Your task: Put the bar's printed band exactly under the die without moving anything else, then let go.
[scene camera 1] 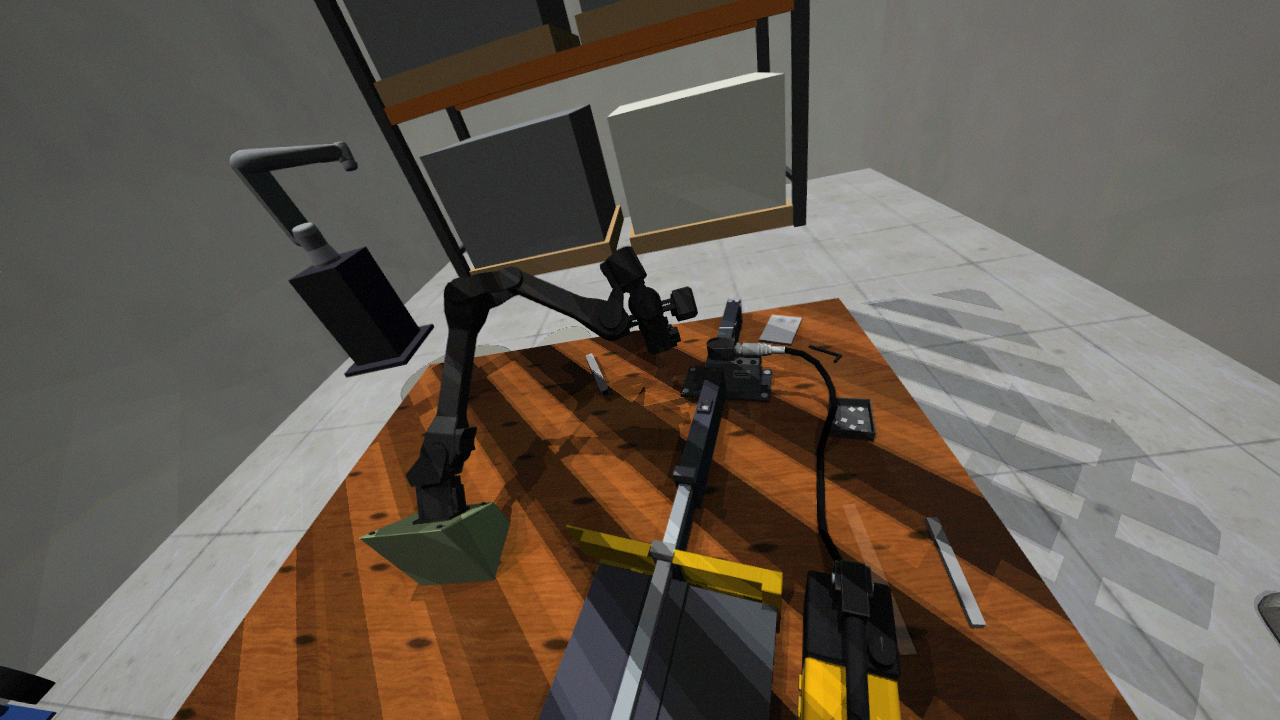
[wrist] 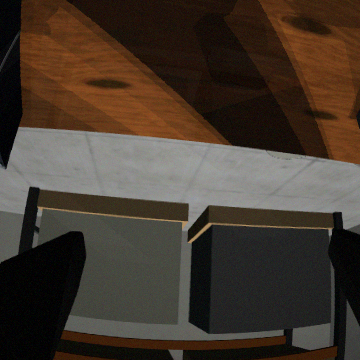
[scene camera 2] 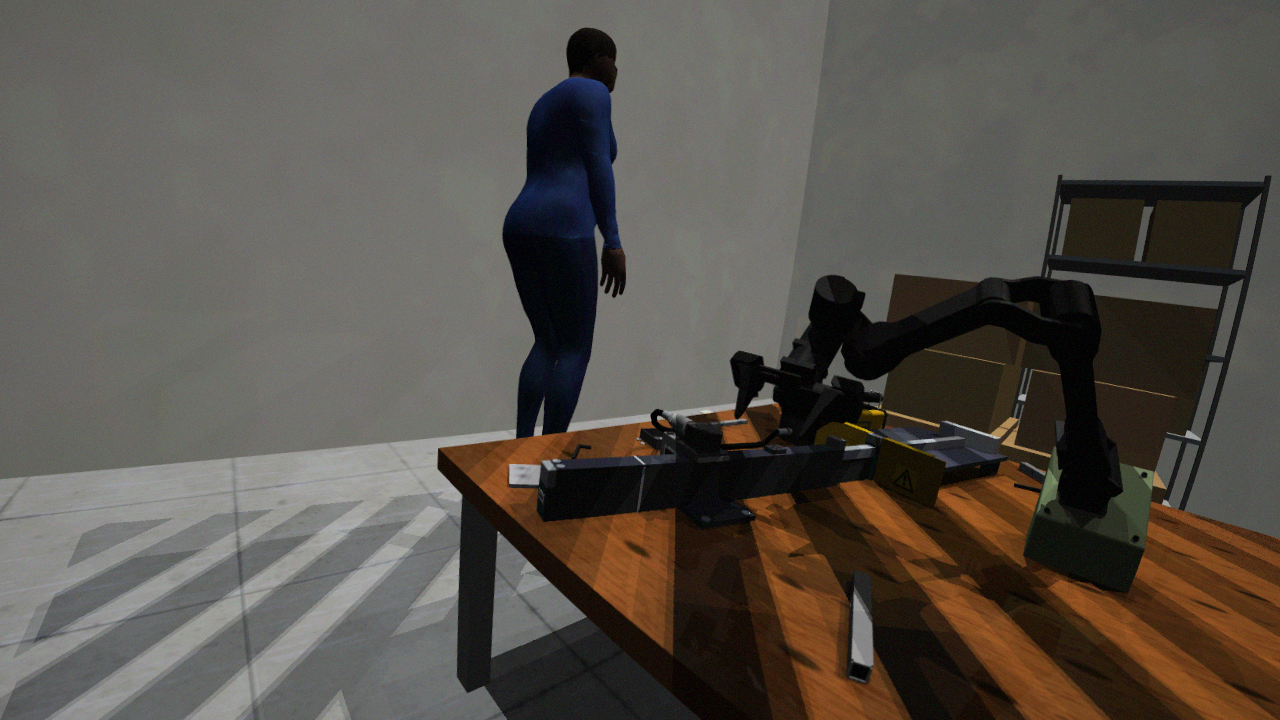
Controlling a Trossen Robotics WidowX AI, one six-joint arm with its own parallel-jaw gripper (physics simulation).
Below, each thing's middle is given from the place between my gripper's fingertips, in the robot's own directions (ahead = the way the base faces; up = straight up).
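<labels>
You'd find my hand 100 mm above the yellow and black unit (scene camera 1: 850,656), 710 mm to the left of it and 140 mm short of it.
</labels>
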